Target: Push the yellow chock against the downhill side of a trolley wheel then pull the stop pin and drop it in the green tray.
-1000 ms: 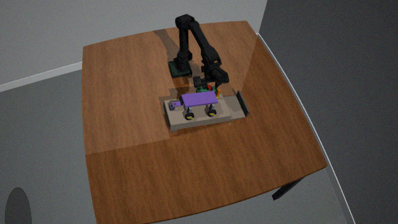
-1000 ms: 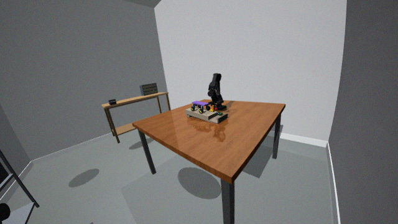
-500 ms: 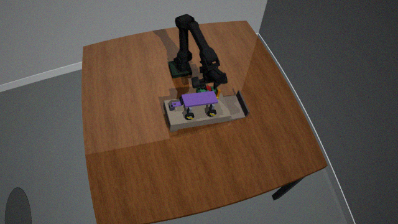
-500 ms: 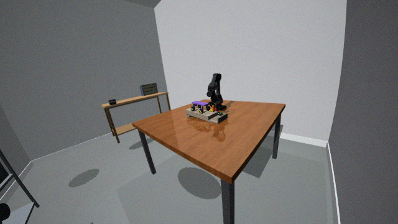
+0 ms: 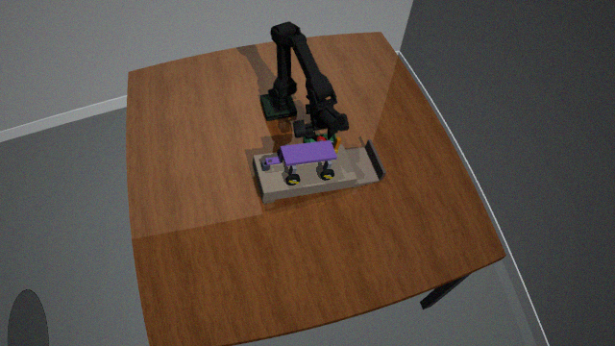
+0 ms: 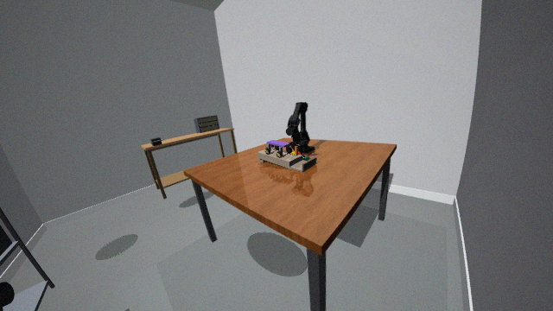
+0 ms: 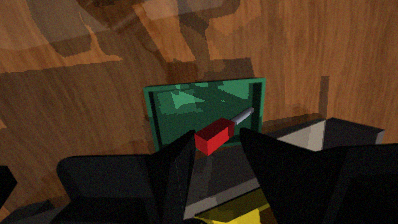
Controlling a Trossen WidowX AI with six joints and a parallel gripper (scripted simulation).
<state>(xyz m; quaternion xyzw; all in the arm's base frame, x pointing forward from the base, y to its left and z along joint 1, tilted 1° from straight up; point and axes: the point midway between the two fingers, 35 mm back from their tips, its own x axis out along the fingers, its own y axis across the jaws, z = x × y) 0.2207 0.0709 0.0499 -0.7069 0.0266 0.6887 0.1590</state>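
Now: gripper tip 1 cm to the right of the red-headed stop pin and 1 cm above it. The rest, counted from my gripper tip: yellow chock 7 cm ahead, 4 cm above, 1 cm to the right; green tray 5 cm below, 1 cm behind; grey ramp 11 cm to the right, 11 cm ahead.
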